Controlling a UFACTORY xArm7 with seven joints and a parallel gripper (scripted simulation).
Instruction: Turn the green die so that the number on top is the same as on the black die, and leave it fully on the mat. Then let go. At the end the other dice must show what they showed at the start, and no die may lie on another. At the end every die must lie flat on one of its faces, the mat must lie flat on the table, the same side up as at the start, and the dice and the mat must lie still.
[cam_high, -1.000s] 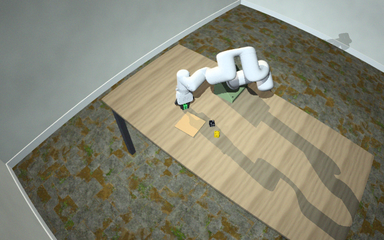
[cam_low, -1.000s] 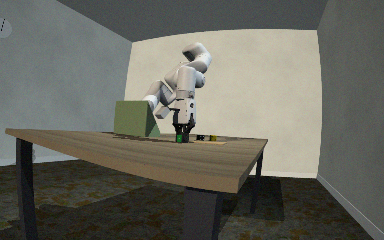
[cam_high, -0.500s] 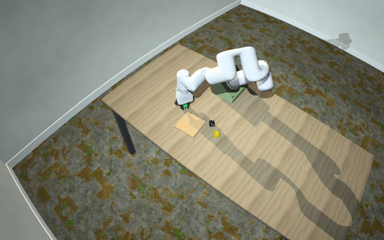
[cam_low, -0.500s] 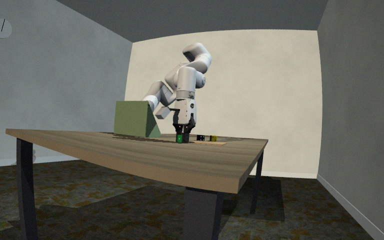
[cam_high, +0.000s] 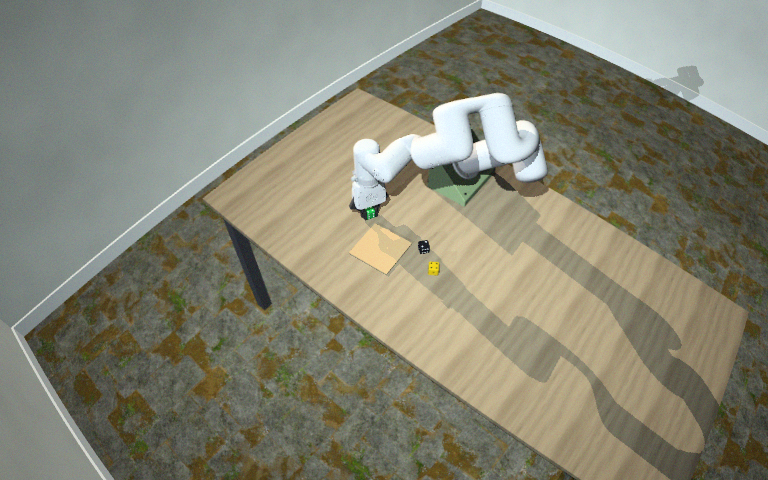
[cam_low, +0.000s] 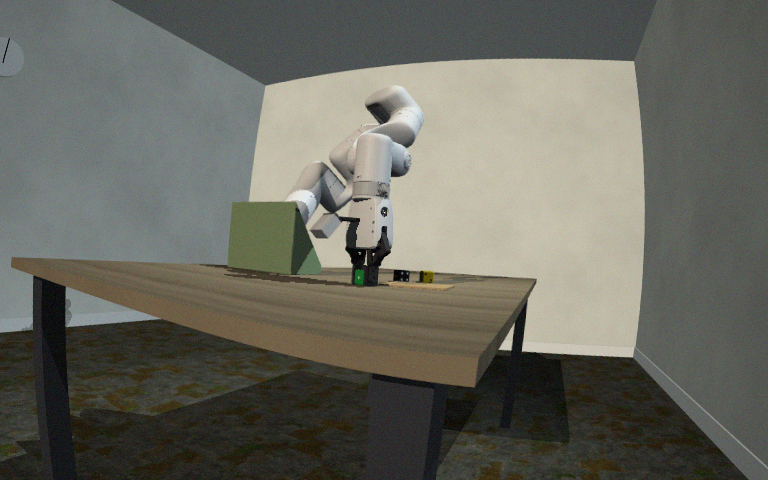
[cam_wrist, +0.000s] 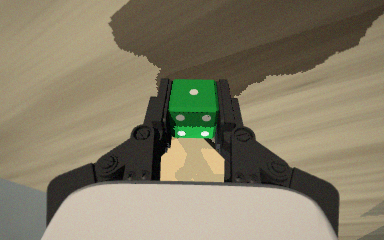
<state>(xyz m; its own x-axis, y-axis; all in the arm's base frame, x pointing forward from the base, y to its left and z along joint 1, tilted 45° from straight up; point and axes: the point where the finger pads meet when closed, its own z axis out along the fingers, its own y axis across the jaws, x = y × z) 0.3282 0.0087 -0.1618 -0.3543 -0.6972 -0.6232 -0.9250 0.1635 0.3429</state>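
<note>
Right now my hand is 120 mm to the right of the tan mat, 70 mm short of it and 20 mm above it. From my hand the other things lie so: black die (220 mm to the left, 20 mm behind, 10 mm below); then yellow die (290 mm to the left, 10 mm below, 10 mm ahead); then green die (10 mm below).
</note>
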